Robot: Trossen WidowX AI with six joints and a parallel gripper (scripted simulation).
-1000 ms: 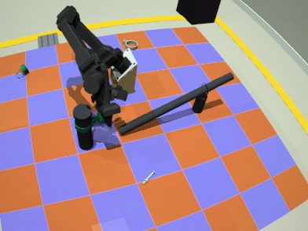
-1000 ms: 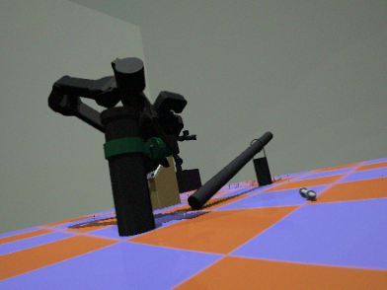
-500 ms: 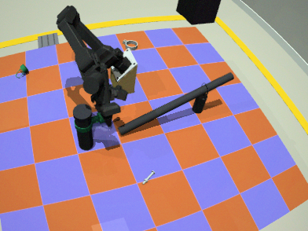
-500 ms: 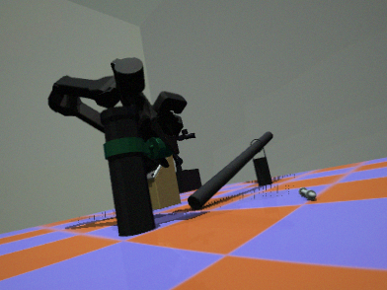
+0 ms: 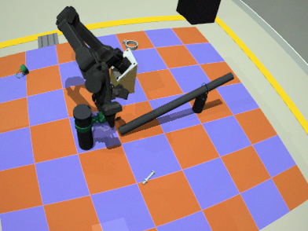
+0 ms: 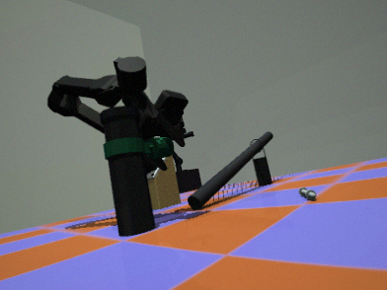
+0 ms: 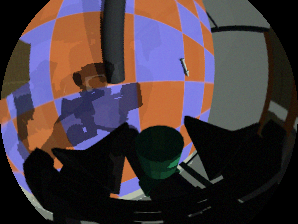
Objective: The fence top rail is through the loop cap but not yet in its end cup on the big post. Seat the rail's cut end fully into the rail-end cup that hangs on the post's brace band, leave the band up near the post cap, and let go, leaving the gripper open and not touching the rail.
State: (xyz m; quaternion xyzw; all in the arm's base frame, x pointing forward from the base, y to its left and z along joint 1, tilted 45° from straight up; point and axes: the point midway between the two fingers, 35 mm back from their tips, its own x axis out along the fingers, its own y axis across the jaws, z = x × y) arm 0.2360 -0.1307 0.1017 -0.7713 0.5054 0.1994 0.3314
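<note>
The green rail-end cup lies 30 mm to the right of my gripper tip, 30 mm above it and 20 mm behind it. Round my gripper tip: small bolt (210 mm ahead, 110 mm below, 80 mm to the left); then green clip (550 mm behind, 300 mm to the right, 100 mm below); then small post (430 mm to the left, 10 mm below, 10 mm behind).
</note>
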